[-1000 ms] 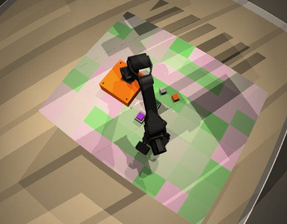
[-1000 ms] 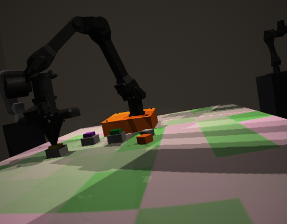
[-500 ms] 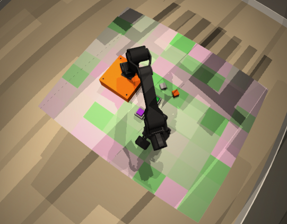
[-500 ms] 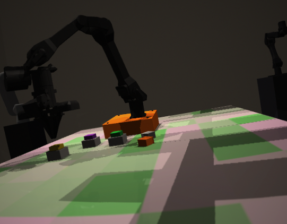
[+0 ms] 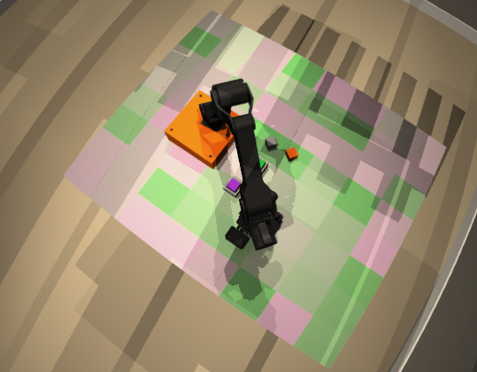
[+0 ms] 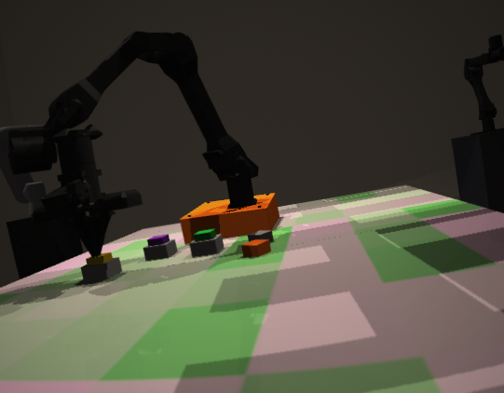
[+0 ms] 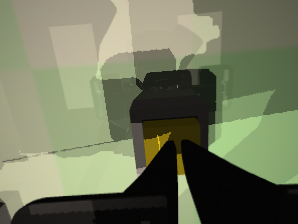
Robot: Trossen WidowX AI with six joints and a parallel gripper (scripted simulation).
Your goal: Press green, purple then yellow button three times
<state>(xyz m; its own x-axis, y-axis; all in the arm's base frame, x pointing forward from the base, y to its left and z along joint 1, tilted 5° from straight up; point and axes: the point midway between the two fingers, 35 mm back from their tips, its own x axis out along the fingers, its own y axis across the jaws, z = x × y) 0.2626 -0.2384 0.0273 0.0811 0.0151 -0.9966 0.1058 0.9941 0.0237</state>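
The yellow button lies 10 mm below my gripper tip. From my gripper tip the other things lie so: green button (180 mm to the left, 70 mm behind, 10 mm below); then purple button (100 mm behind, 80 mm to the left, 10 mm below); then orange block (270 mm to the left, 30 mm below, 10 mm ahead).
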